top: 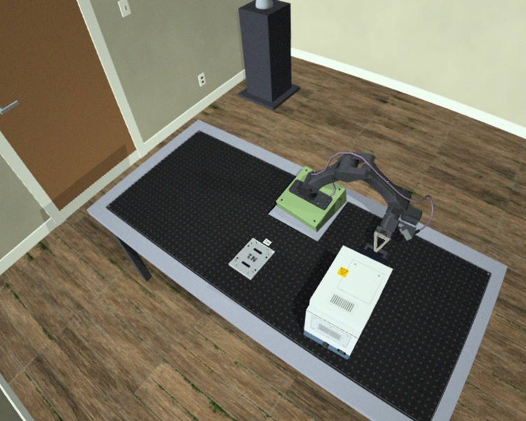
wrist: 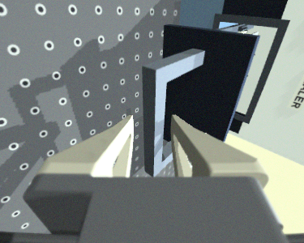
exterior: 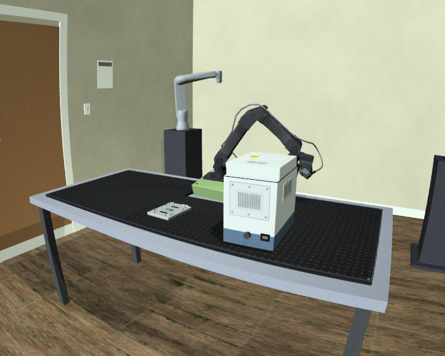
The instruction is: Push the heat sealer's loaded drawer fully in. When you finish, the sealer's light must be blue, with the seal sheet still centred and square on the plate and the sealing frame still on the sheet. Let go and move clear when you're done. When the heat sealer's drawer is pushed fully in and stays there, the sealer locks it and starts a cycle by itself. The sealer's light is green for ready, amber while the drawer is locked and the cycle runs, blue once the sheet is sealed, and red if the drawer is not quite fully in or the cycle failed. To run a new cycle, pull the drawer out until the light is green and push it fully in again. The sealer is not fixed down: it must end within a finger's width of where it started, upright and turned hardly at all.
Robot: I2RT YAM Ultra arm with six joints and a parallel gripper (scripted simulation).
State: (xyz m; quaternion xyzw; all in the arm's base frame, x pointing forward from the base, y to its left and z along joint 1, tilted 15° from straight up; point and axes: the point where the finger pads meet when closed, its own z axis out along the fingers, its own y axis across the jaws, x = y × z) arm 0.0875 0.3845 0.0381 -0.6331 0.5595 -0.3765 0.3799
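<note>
My hand is 11 cm short of the sealer drawer, 1 cm to the right of it and 1 cm above it.
</note>
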